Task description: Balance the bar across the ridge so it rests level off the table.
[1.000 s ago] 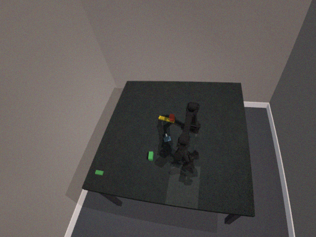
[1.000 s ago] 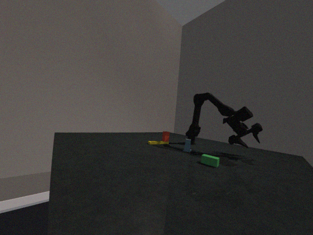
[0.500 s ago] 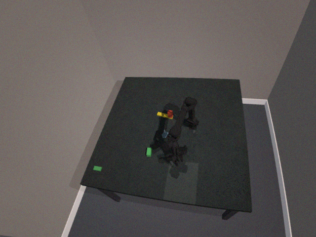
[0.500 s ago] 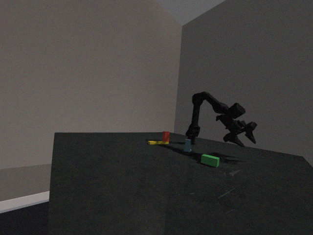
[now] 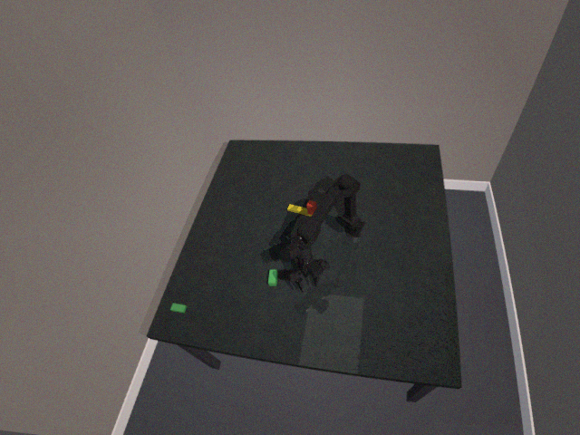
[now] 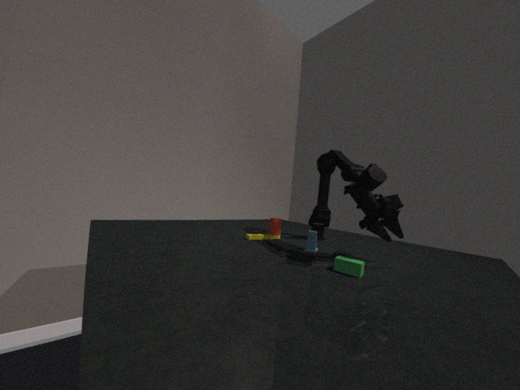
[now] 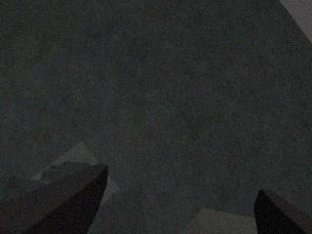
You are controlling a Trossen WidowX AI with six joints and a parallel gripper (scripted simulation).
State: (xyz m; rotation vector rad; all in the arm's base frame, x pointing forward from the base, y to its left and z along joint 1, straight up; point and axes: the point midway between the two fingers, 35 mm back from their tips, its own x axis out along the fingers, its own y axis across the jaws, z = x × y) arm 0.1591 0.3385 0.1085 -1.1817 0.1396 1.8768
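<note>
Now: gripper tip 180 mm short of the green block, 60 mm to the left of it and 70 mm above it.
</note>
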